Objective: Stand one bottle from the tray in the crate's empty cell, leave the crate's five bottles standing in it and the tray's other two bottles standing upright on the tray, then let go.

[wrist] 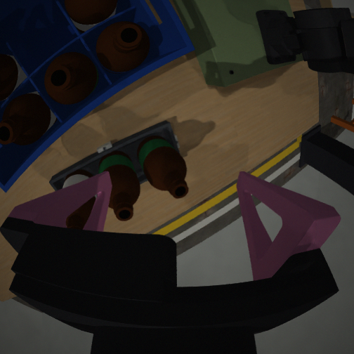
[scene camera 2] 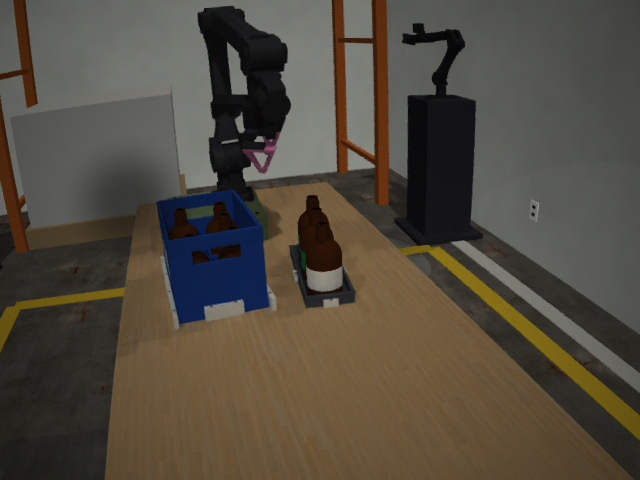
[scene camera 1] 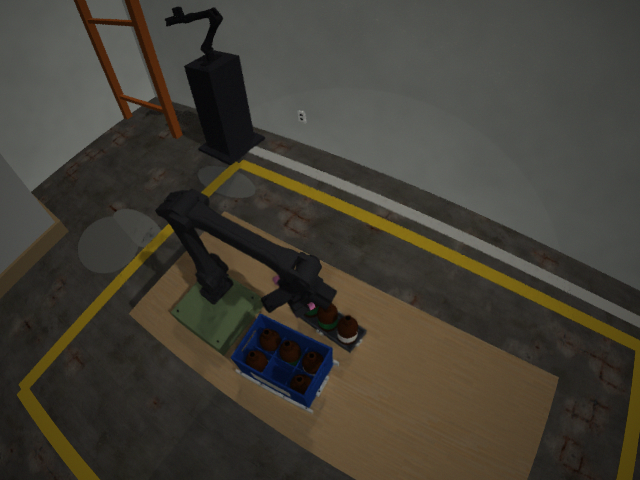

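Seen in the pictures: gripper, fingertip midpoint: (scene camera 2: 267, 160); arm's base, origin of the base link: (scene camera 1: 216, 288).
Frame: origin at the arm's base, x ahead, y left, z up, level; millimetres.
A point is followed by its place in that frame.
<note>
My gripper (scene camera 1: 293, 292) {z 183, x 342, y 72 mm} (scene camera 2: 264, 164) {z 183, x 342, y 72 mm} (wrist: 173, 178) is open and empty, above and near the arm-base end of the tray (scene camera 1: 360, 333) {z -70, x 541, y 193 mm} (scene camera 2: 316, 301) {z -62, x 554, y 129 mm}. Three brown bottles stand upright on the tray: a white-labelled one (scene camera 1: 347, 329) {z 45, x 518, y 137 mm} (scene camera 2: 324, 258) {z 24, x 541, y 151 mm} at the far end, a green-labelled one (scene camera 1: 327, 316) {z 42, x 432, y 140 mm} (wrist: 120, 182) in the middle, and another green-labelled one (wrist: 162, 162) nearest the base. In the wrist view a finger partly covers the white-labelled bottle. The blue crate (scene camera 1: 321, 379) {z -10, x 539, y -47 mm} (scene camera 2: 217, 279) {z 7, x 541, y -61 mm} (wrist: 172, 47) holds five brown bottles; its empty cell (scene camera 1: 279, 371) {z -67, x 389, y -100 mm} (wrist: 42, 40) is the middle one of the row away from the tray.
The green base plate (scene camera 1: 217, 315) {z -5, x 82, y -82 mm} (wrist: 245, 45) lies beside the crate on the wooden table (scene camera 1: 439, 372) {z -75, x 871, y 219 mm} (scene camera 2: 310, 372) {z -75, x 770, y 73 mm}. White brackets sit around the crate's foot. A black pedestal (scene camera 1: 222, 103) (scene camera 2: 440, 165) with another arm and an orange frame (scene camera 1: 155, 72) (scene camera 2: 381, 103) stand beyond the table.
</note>
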